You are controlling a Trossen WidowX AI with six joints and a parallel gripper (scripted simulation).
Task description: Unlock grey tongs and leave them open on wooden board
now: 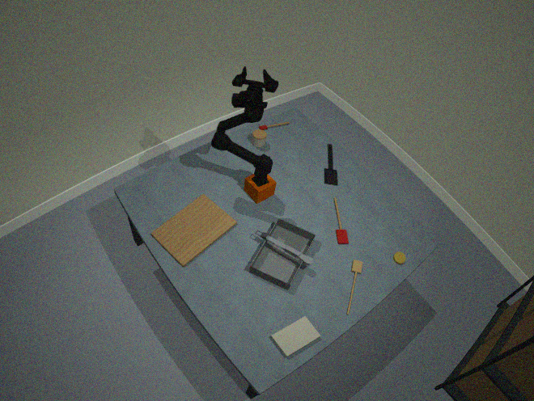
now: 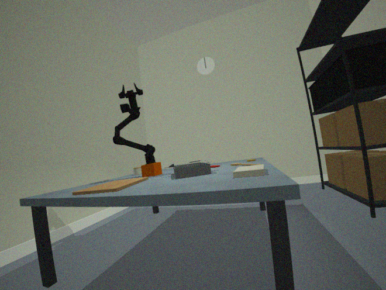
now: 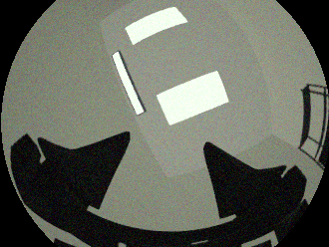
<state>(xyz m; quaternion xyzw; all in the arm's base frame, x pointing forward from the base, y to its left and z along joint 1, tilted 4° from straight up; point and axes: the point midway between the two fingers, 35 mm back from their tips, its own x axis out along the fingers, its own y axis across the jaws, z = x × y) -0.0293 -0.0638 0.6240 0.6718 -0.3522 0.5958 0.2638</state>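
My gripper tip is 460 mm short of the grey roasting tin, 30 mm to the left of it and 720 mm above it. Round my gripper tip: jar (240 mm behind, 260 mm to the left, 710 mm below); then wooden board (130 mm ahead, 330 mm to the right, 740 mm below); then black spatula (100 mm ahead, 540 mm to the left, 740 mm below).
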